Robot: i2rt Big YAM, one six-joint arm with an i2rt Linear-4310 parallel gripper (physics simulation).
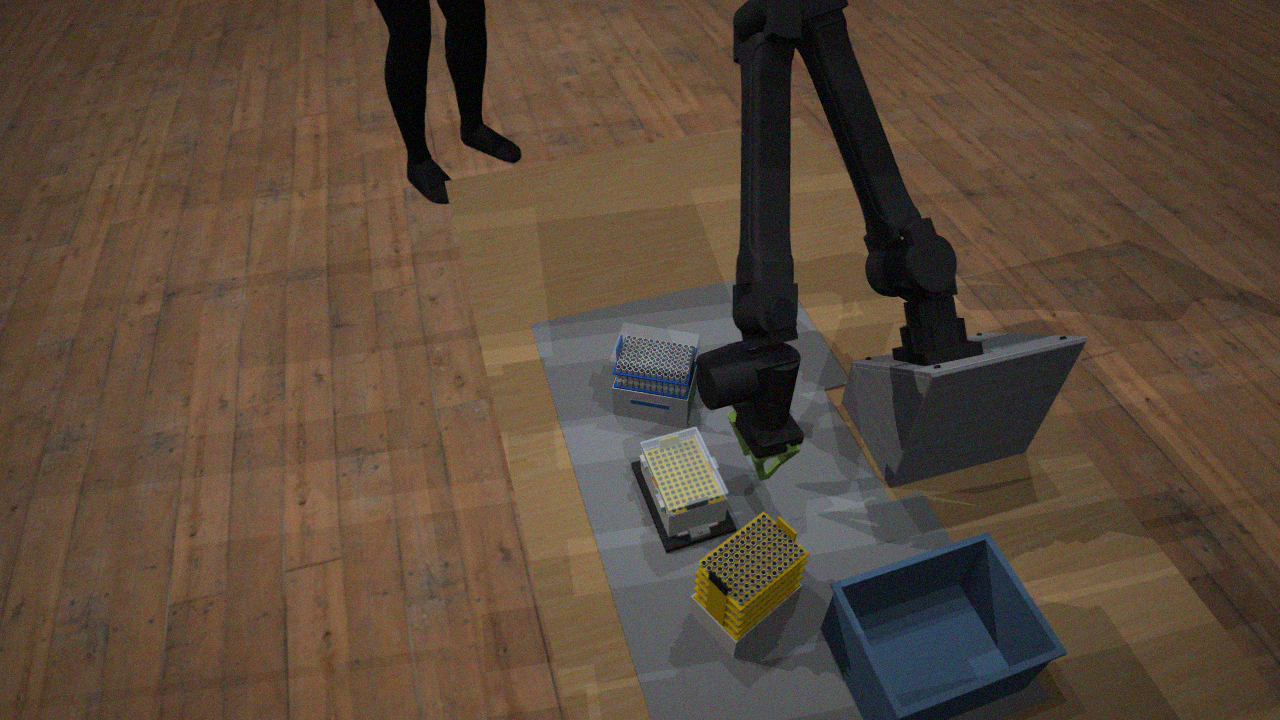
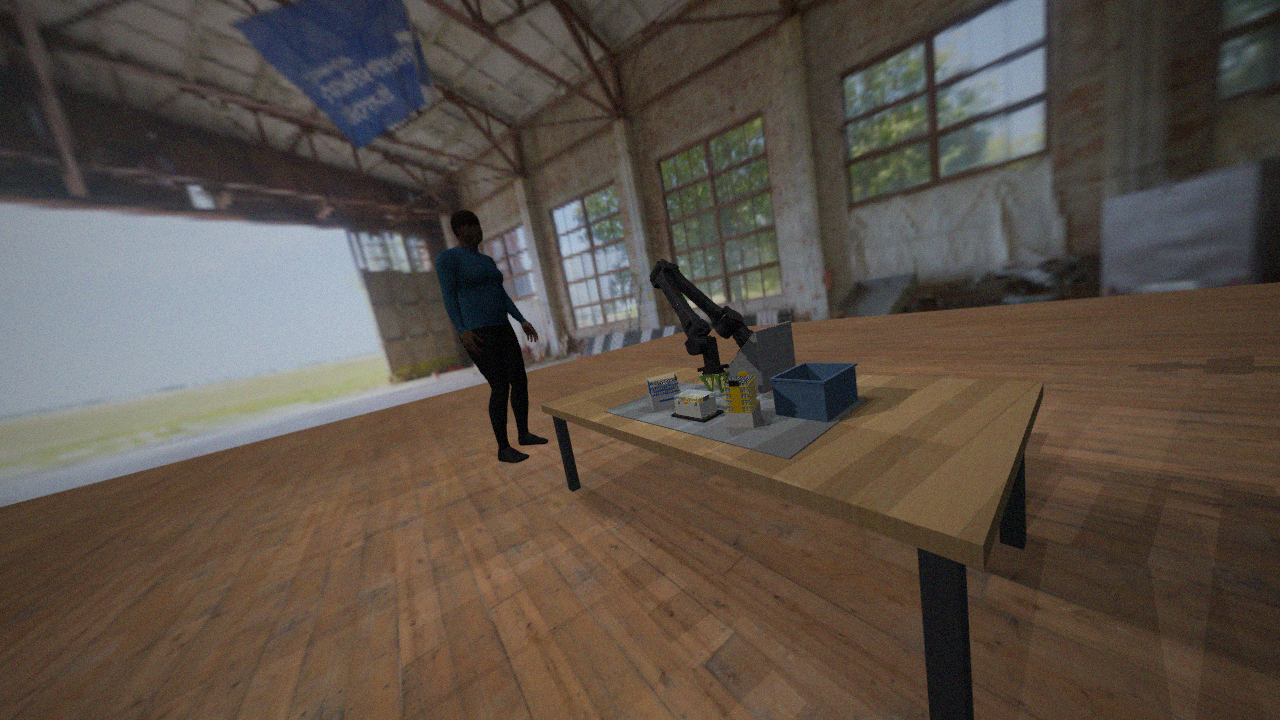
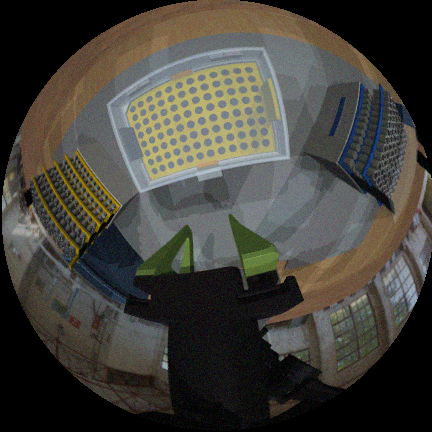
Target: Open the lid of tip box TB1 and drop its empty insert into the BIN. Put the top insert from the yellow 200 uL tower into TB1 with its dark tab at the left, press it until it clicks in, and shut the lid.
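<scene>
Tip box TB1 [image 1: 683, 476] [image 2: 694, 405] [image 3: 200, 115] stands on a dark base, its clear lid down over a yellow insert with empty holes. The gripper [image 1: 763, 461] [image 3: 209, 221] has green fingers pointing down, partly open with nothing between them. It hangs above the mat, on the robot-base side of TB1 and apart from it. The yellow tower [image 1: 751, 573] [image 2: 741, 396] [image 3: 75, 200] is a stack of inserts full of tips, with a dark tab [image 1: 717, 582] at one end of the top. The blue BIN [image 1: 948, 622] [image 2: 814, 394] [image 3: 114, 255] stands beside the tower; no insert shows inside.
A blue-edged tip rack [image 1: 655, 362] [image 2: 663, 391] [image 3: 372, 145] stands on the other side of TB1 from the tower. The arm rises from a grey wedge-shaped mount [image 1: 966, 411] [image 2: 771, 353]. A grey mat [image 1: 617, 528] lies on the wooden table. A person [image 2: 483, 295] stands beyond the table.
</scene>
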